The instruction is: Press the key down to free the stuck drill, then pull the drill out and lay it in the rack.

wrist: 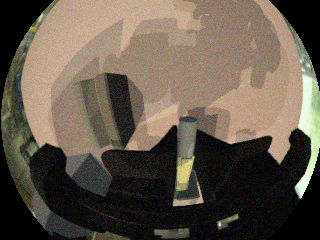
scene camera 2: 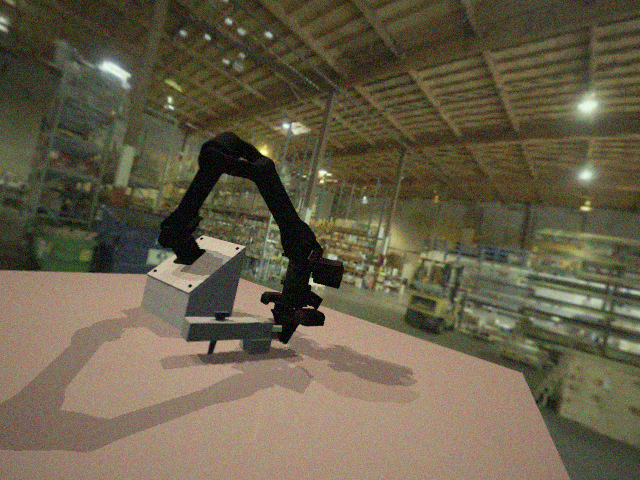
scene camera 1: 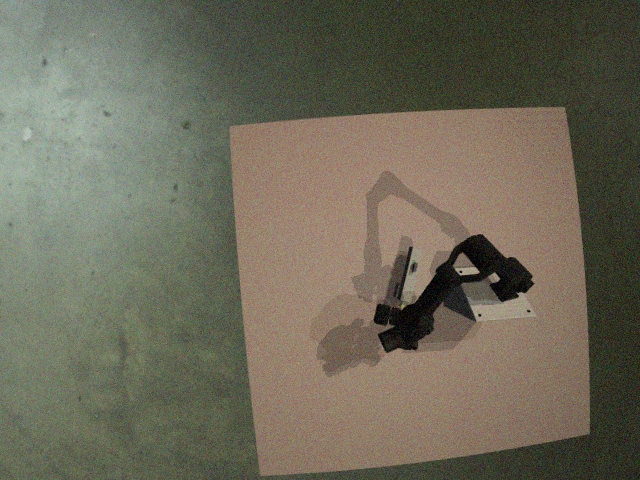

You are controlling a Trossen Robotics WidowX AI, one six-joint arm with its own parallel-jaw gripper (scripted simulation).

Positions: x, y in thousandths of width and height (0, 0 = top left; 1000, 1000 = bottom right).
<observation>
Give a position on a grey rack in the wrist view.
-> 330, 452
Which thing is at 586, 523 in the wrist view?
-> A drill.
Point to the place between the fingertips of the gripper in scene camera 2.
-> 443, 714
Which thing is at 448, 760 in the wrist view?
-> The gripper.
</observation>
